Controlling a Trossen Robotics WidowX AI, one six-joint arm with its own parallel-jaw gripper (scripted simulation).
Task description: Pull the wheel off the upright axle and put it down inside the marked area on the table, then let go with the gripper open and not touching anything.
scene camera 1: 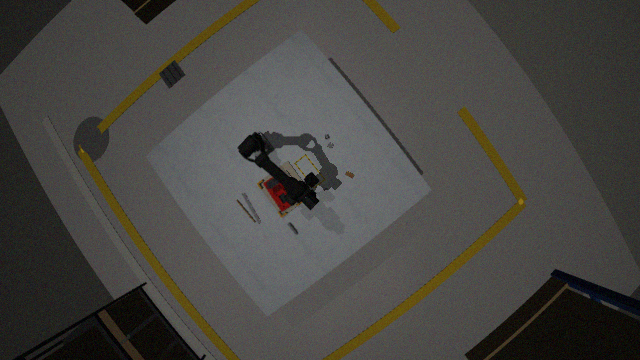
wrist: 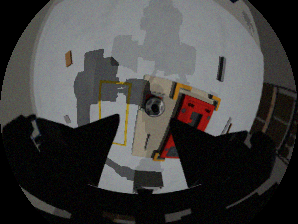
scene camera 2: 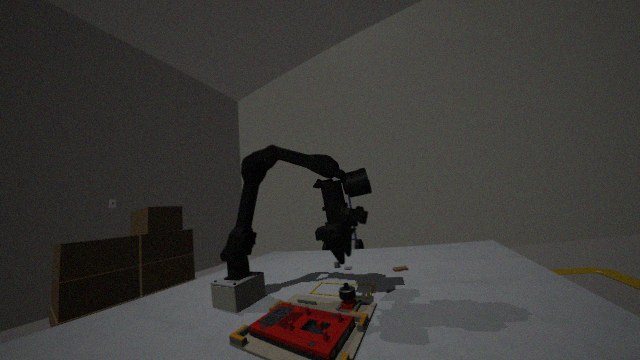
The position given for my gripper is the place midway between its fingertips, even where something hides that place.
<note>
My gripper (scene camera 2: 345,259) is open, with nothing in its grasp. I also see a red fixture plate (wrist: 196,112).
My gripper shows as well in the wrist view (wrist: 145,119).
</note>
